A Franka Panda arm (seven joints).
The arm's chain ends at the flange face. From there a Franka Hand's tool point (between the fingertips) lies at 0.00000 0.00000 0.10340 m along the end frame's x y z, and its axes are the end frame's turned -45 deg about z.
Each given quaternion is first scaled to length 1.
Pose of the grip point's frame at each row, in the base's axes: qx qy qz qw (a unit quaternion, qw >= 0); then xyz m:
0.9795, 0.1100, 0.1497, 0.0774, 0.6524, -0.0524, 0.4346
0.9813, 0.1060, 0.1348, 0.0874, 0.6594, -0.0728, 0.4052
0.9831, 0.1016, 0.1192, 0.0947, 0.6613, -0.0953, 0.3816
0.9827, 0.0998, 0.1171, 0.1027, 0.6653, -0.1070, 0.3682
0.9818, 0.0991, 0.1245, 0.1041, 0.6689, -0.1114, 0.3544
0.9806, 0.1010, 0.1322, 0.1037, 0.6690, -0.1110, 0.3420
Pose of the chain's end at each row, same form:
0.9471, -0.2732, 0.1679, 0.0142, 0.6203, -0.0401, 0.5321
0.9472, -0.2776, 0.1580, 0.0292, 0.6301, -0.0580, 0.5033
0.9472, -0.2824, 0.1464, 0.0419, 0.6351, -0.0786, 0.4802
0.9461, -0.2839, 0.1475, 0.0501, 0.6394, -0.0885, 0.4666
0.9449, -0.2841, 0.1549, 0.0485, 0.6415, -0.0928, 0.4524
0.9446, -0.2819, 0.1618, 0.0452, 0.6400, -0.0927, 0.4396

